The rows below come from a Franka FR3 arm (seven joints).
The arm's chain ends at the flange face. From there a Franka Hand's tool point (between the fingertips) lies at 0.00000 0.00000 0.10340 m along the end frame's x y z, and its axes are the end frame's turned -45 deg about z.
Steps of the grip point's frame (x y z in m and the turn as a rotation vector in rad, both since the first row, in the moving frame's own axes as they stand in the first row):
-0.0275, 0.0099, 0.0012, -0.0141, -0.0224, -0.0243
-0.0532, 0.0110, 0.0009, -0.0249, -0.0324, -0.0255
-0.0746, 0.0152, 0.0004, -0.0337, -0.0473, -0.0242
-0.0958, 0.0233, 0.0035, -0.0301, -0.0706, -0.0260
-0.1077, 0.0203, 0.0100, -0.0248, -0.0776, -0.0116
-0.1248, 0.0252, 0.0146, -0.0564, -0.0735, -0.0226
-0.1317, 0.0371, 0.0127, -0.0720, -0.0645, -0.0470
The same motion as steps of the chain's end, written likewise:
-0.0119, 0.0238, 0.0012, -0.0258, -0.0059, -0.0243
-0.0293, 0.0412, 0.0010, -0.0405, -0.0053, -0.0255
-0.0411, 0.0576, 0.0006, -0.0573, -0.0096, -0.0242
-0.0484, 0.0768, 0.0038, -0.0712, -0.0286, -0.0260
-0.0580, 0.0830, 0.0103, -0.0724, -0.0373, -0.0116
-0.0693, 0.0966, 0.0150, -0.0919, -0.0121, -0.0226
-0.0677, 0.1094, 0.0132, -0.0965, 0.0053, -0.0470

